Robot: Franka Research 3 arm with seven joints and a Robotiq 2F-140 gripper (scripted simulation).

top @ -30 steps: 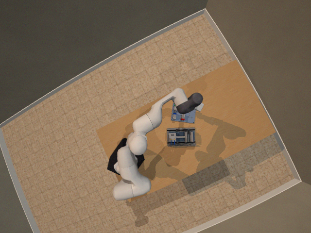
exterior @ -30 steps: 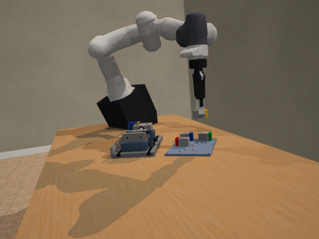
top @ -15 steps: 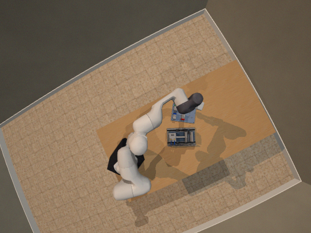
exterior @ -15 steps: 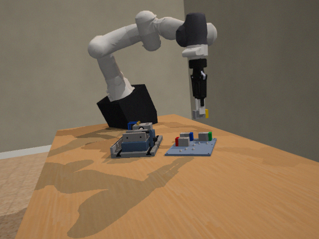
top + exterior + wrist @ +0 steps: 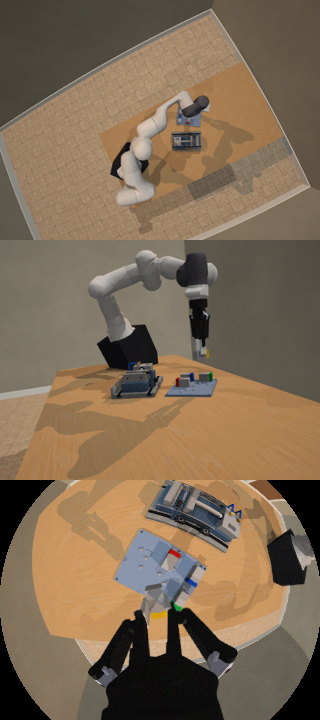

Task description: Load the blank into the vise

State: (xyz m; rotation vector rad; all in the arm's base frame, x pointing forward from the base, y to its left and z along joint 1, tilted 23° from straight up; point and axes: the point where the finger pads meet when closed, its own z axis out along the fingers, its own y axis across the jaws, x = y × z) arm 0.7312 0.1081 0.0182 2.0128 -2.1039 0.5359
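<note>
The yellow-ended blank lies 4 cm below my hand. Round my hand: infeed plate (18 cm below, 3 cm to the right, 3 cm behind); then red-ended blank (16 cm below, 7 cm to the right, 6 cm behind); then green-ended blank (16 cm below, 7 cm behind, 6 cm to the left).
</note>
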